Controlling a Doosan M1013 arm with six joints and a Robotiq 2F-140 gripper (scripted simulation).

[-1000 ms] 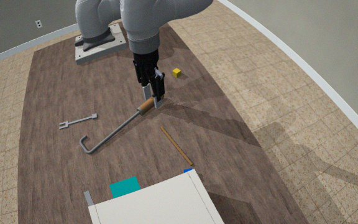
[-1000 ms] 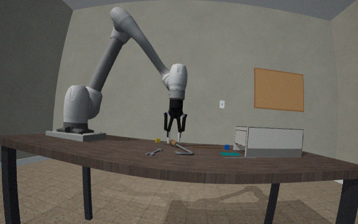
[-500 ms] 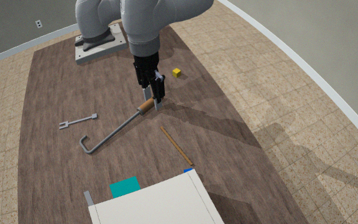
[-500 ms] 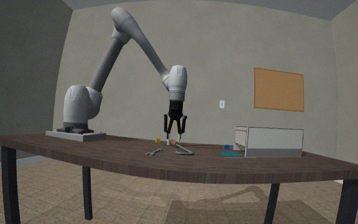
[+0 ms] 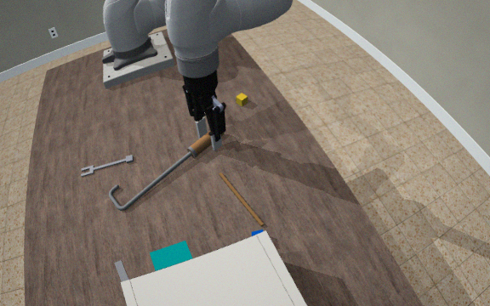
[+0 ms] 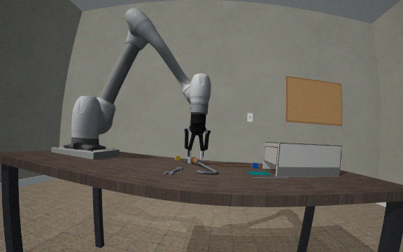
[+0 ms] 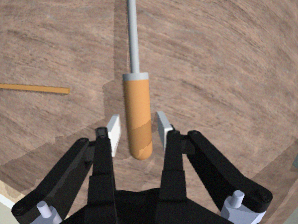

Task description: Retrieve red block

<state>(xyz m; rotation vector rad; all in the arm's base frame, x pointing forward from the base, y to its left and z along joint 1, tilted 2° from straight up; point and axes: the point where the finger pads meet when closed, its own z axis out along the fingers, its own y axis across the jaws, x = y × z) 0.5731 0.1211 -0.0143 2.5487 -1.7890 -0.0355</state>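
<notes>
Now: hand 1 cm short of the hook tool, 14 cm to the left of it and 2 cm above it. From my hand the other things lie so: yellow block 11 cm behind, 15 cm to the left, 2 cm below; grey wrench 6 cm behind, 30 cm to the right, 3 cm below; thin wooden stick 19 cm ahead, 3 cm below.
</notes>
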